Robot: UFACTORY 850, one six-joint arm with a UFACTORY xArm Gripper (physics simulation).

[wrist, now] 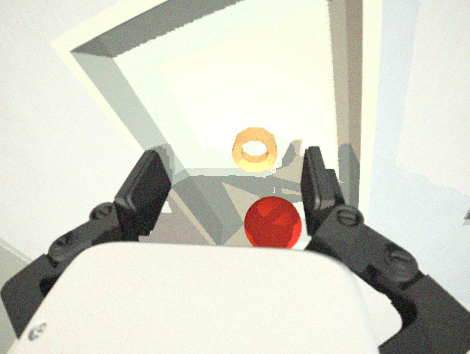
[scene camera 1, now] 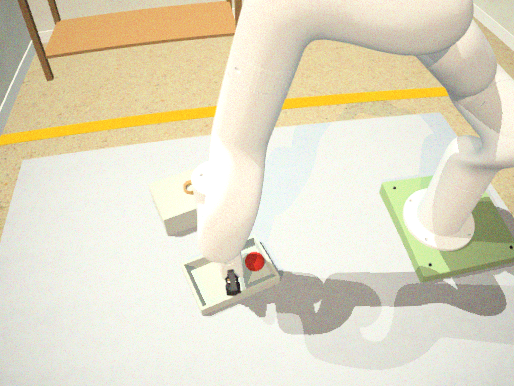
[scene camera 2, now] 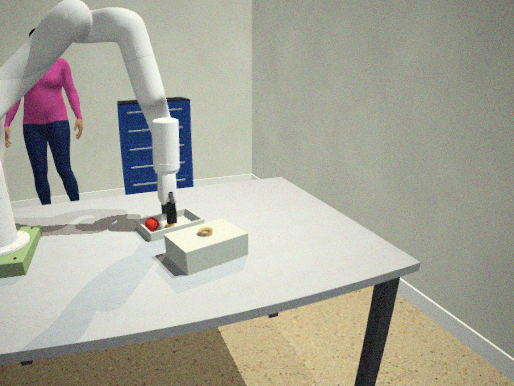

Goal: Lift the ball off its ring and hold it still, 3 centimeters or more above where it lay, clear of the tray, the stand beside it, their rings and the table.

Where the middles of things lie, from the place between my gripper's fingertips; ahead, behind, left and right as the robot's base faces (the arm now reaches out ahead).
Labels:
The tray (scene camera 1: 203, 276) lies 1 cm to the right of my hand and 1 cm below it. From my hand the other things lie so: red ball (wrist: 271, 221): 6 cm behind, 3 cm to the right; block stand (scene camera 2: 194, 249): 8 cm ahead, 24 cm to the right, 1 cm above.

